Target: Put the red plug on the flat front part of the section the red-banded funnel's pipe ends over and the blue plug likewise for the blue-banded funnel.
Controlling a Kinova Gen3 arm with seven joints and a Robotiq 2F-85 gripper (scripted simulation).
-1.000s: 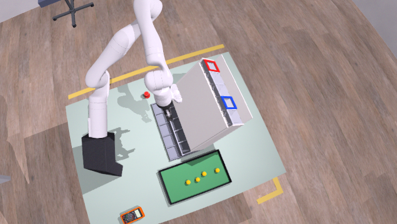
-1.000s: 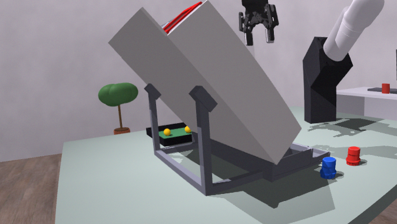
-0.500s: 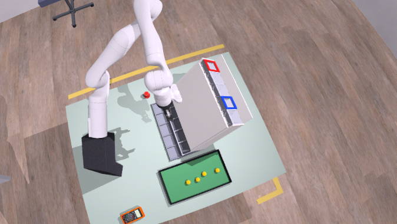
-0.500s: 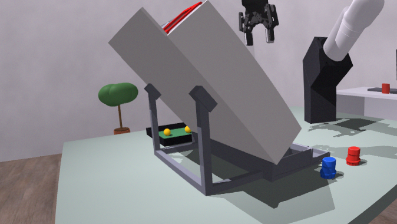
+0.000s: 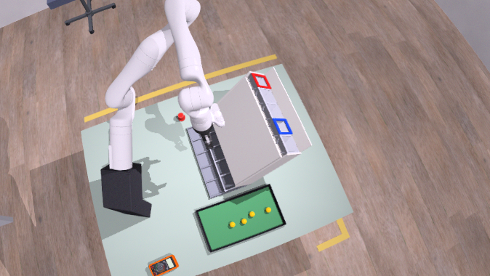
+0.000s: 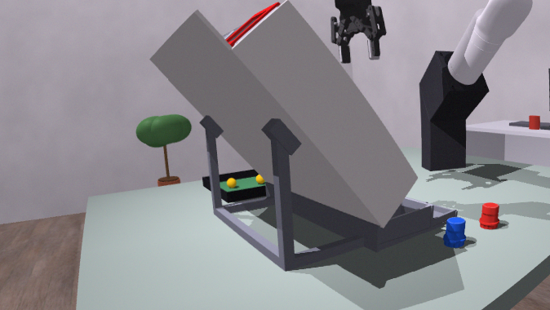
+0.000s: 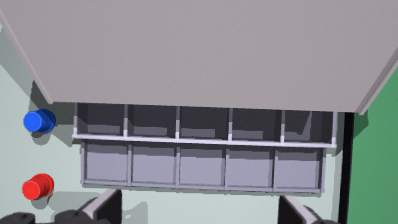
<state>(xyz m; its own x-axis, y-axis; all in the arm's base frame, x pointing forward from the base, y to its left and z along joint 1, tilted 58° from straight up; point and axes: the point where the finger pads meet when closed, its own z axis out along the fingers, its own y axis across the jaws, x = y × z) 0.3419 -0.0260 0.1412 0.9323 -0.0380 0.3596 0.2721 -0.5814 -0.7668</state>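
Now: hand 31 cm to the left of the green tray, 29 cm above it and 12 cm short of it. From my hand the other things lie so: slanted grey cover: 15 cm ahead, 9 cm below, 4 cm to the left; orange multimeter: 52 cm to the right, 28 cm below, 25 cm behind.
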